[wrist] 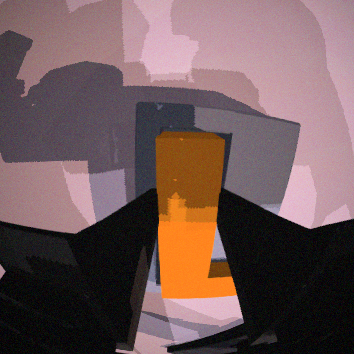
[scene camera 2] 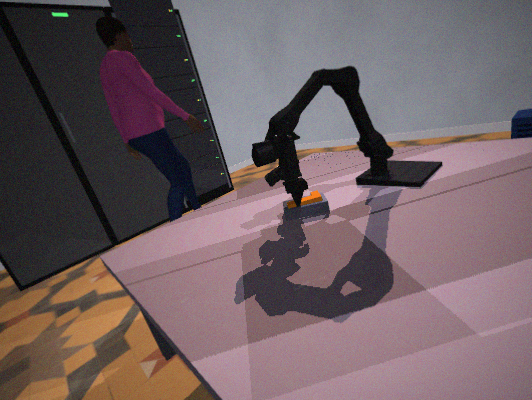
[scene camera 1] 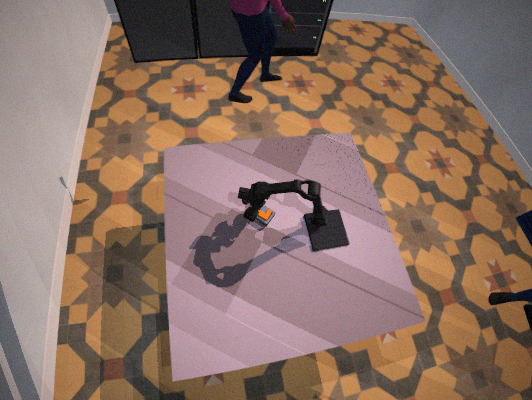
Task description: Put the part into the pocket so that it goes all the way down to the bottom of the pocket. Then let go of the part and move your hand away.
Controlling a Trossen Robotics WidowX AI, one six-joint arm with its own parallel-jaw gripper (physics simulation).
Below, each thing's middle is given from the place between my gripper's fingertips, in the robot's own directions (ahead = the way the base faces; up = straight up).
Labels:
My hand is 2 cm past the orange L-shaped block (wrist: pixel 189 164) and 2 cm to the right of it. Also, from my hand: grey pocket block (wrist: pixel 259 150) (3 cm behind, 1 cm to the left, 2 cm below).

